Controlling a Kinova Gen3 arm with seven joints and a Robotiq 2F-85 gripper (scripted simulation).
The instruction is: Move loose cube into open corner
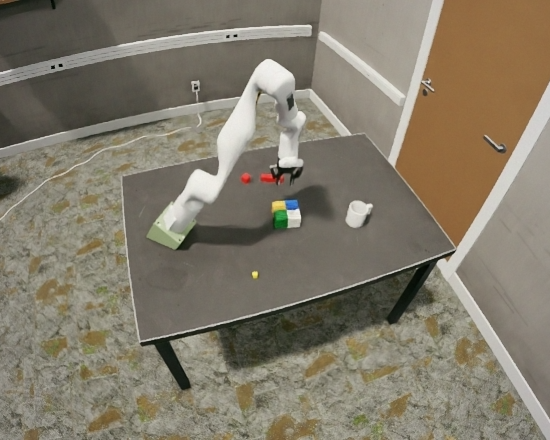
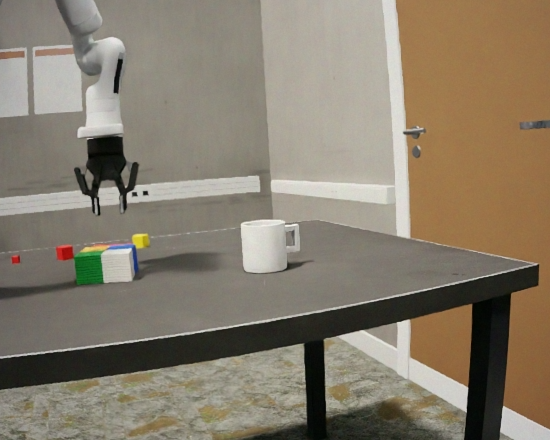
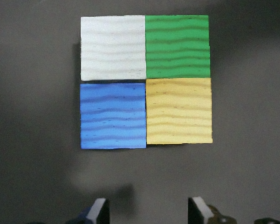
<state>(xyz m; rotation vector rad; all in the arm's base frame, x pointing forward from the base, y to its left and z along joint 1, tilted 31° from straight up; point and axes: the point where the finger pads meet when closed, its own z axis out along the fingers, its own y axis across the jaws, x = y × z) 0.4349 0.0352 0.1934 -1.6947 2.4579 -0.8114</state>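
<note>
Right now my hand is 6 cm to the left of the blue cube and 10 cm above it. Also, from my hand: white mug 22 cm ahead, 24 cm to the right, 9 cm below; then tiny yellow cube 30 cm behind, 27 cm to the right, 12 cm below; then red bar 4 cm ahead, 15 cm to the left, 12 cm below.
</note>
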